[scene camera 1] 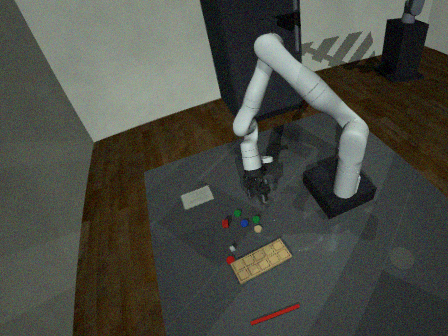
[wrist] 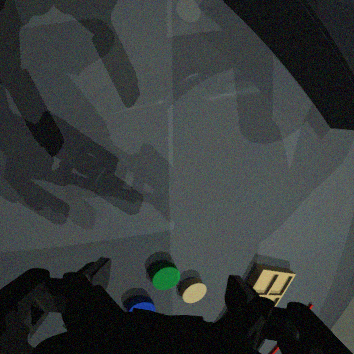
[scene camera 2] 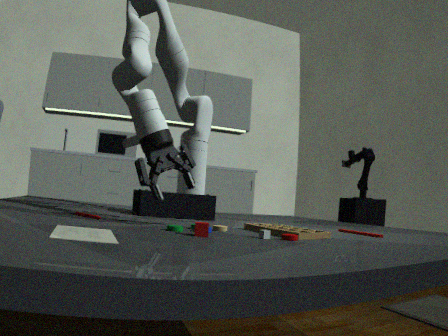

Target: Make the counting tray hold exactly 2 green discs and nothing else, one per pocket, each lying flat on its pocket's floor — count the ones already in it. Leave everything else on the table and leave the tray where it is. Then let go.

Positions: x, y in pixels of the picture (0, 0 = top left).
tan counting tray: scene camera 1; wrist 268, 281; scene camera 2
same spot on tan counting tray: [scene camera 1: 246, 268] = [scene camera 2: 303, 230]
